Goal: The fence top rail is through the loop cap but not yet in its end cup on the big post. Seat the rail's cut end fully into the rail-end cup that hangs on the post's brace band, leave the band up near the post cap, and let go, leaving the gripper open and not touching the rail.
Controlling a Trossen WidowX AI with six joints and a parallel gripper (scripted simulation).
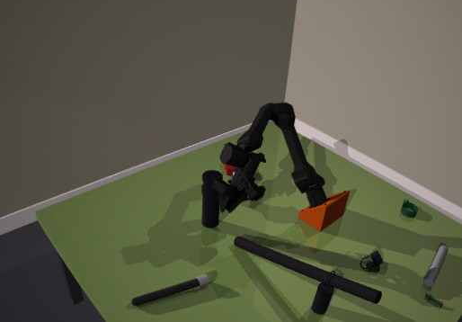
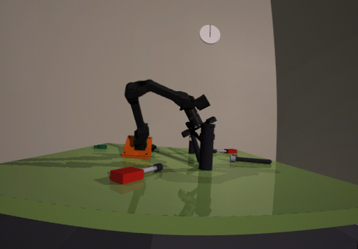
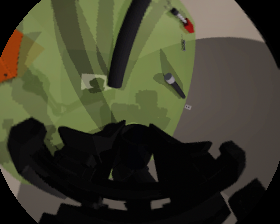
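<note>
Now: the rail-end cup 20 mm behind my gripper tip, 20 mm to the right of it and 30 mm above it. From my gripper tip the other things lie so: loop cap 20 mm behind, 420 mm to the left, 10 mm below; then green bolt 320 mm behind, 690 mm to the left, 110 mm below; then grey tube 460 mm behind, 610 mm to the left, 100 mm below.
</note>
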